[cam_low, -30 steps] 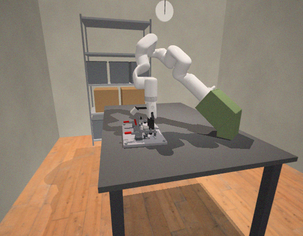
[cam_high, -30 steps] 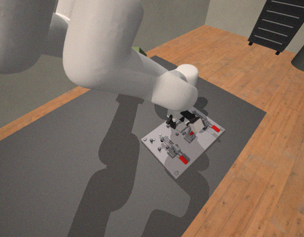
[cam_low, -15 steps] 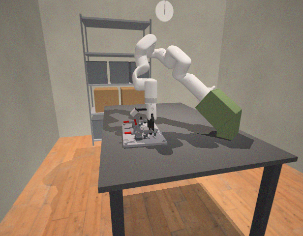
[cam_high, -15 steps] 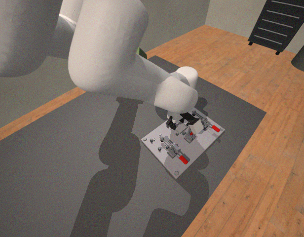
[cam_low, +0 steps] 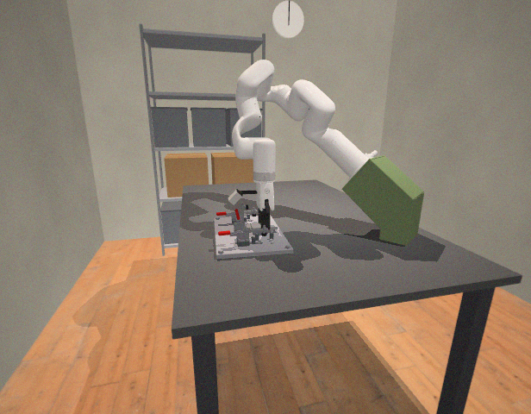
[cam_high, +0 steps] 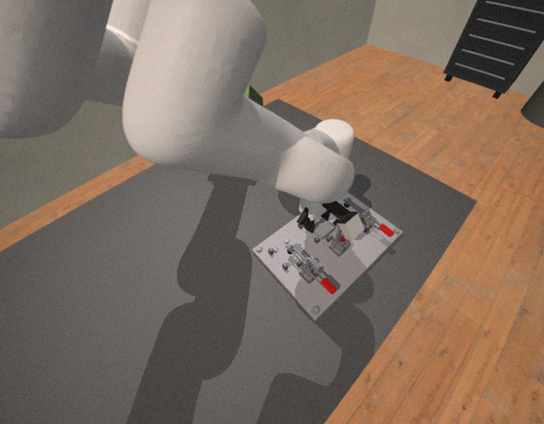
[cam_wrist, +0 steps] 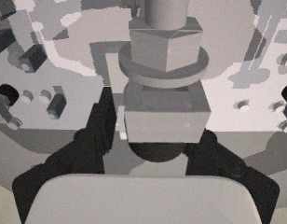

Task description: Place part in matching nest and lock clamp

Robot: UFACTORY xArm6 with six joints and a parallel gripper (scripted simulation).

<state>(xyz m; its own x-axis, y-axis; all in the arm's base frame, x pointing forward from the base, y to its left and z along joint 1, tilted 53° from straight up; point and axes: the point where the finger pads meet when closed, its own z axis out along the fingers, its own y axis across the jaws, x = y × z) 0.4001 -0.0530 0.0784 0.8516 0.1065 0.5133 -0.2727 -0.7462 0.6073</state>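
My hand is 50 mm short of the fixture plate, 20 mm to the left of it and 40 mm above it. Round my hand: part: 20 mm below.
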